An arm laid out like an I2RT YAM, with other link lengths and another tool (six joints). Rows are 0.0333 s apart.
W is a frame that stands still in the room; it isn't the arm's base.
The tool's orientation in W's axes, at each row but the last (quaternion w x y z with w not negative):
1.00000, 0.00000, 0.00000, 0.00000
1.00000, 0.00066, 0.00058, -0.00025
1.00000, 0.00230, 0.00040, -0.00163
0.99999, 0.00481, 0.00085, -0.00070
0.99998, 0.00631, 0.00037, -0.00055
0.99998, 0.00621, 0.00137, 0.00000
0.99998, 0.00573, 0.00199, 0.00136
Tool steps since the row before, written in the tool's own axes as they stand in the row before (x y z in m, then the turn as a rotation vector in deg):
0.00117, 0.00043, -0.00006, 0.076, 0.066, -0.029
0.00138, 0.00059, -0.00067, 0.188, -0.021, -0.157
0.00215, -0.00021, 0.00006, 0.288, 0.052, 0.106
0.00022, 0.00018, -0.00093, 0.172, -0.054, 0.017
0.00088, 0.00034, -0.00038, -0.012, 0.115, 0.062
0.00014, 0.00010, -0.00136, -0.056, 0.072, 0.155
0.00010, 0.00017, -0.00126, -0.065, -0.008, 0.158
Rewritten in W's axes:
0.00117, 0.00043, -0.00006, 0.076, 0.066, -0.029
0.00138, 0.00059, -0.00067, 0.188, -0.021, -0.157
0.00215, -0.00022, 0.00006, 0.288, 0.051, 0.106
0.00022, 0.00019, -0.00093, 0.172, -0.054, 0.016
0.00088, 0.00034, -0.00038, -0.012, 0.114, 0.063
0.00014, 0.00012, -0.00136, -0.056, 0.070, 0.156
0.00009, 0.00018, -0.00126, -0.064, -0.010, 0.158

